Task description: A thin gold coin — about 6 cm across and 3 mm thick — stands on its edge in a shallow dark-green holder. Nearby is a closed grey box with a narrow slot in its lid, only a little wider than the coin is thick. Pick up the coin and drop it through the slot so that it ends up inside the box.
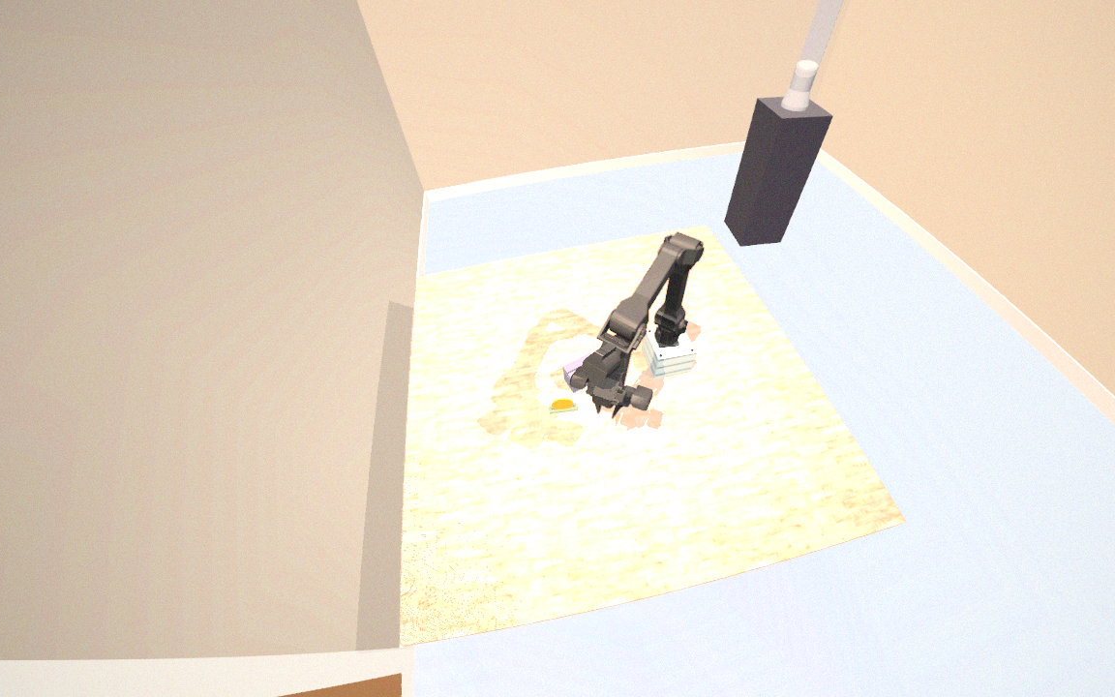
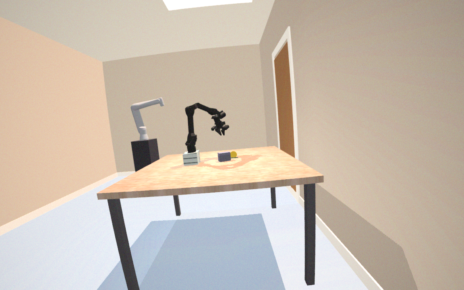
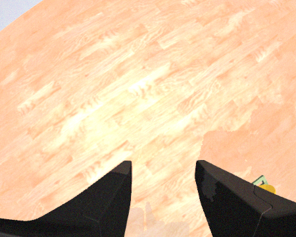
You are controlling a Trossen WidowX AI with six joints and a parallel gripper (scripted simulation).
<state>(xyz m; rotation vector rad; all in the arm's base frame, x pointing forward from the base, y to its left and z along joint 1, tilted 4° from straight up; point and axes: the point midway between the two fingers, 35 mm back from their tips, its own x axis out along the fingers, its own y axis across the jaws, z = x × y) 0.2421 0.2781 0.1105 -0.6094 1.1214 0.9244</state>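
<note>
The gold coin is 170 mm below my gripper tip, 140 mm to the right of it and 100 mm ahead of it.
</note>
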